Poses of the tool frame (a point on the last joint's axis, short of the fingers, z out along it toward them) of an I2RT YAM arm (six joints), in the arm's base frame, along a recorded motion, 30 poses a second.
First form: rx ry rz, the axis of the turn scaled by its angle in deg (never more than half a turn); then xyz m.
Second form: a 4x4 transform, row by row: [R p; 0 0 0 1], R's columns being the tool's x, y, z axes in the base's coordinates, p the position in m. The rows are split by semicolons. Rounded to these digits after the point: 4 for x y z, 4 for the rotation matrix.
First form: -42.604 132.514 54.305 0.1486 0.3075 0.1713
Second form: -0.7096 -0.6555 0.2584 0.1486; -0.2857 0.6029 0.7449 0.3075; -0.6442 0.4547 -0.6150 0.1713; 0 0 0 1
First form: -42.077 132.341 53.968 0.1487 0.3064 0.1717
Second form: -0.7089 -0.6525 0.2677 0.1487; -0.2792 0.6082 0.7430 0.3064; -0.6476 0.4520 -0.6134 0.1717; 0 0 0 1
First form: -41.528 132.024 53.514 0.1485 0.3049 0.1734
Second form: -0.7066 -0.6501 0.2795 0.1485; -0.2720 0.6142 0.7408 0.3049; -0.6533 0.4474 -0.6108 0.1734; 0 0 0 1
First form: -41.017 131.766 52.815 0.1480 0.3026 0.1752
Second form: -0.7036 -0.6476 0.2925 0.1480; -0.2663 0.6220 0.7364 0.3026; -0.6588 0.4403 -0.6100 0.1752; 0 0 0 1
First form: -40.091 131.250 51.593 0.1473 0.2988 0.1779
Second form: -0.6978 -0.6428 0.3160 0.1473; -0.2555 0.6356 0.7285 0.2988; -0.6692 0.4276 -0.6078 0.1779; 0 0 0 1
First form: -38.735 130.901 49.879 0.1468 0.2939 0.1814
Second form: -0.6931 -0.6327 0.3455 0.1468; -0.2423 0.6559 0.7149 0.2939; -0.6789 0.4118 -0.6079 0.1814; 0 0 0 1
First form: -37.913 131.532 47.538 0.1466 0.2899 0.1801
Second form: -0.6938 -0.6204 0.3658 0.1466; -0.2432 0.6799 0.6918 0.2899; -0.6779 0.3910 -0.6225 0.1801; 0 0 0 1
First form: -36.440 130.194 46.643 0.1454 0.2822 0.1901
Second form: -0.6820 -0.6134 0.3982 0.1454; -0.2210 0.6919 0.6873 0.2822; -0.6971 0.3808 -0.6075 0.1901; 0 0 0 1
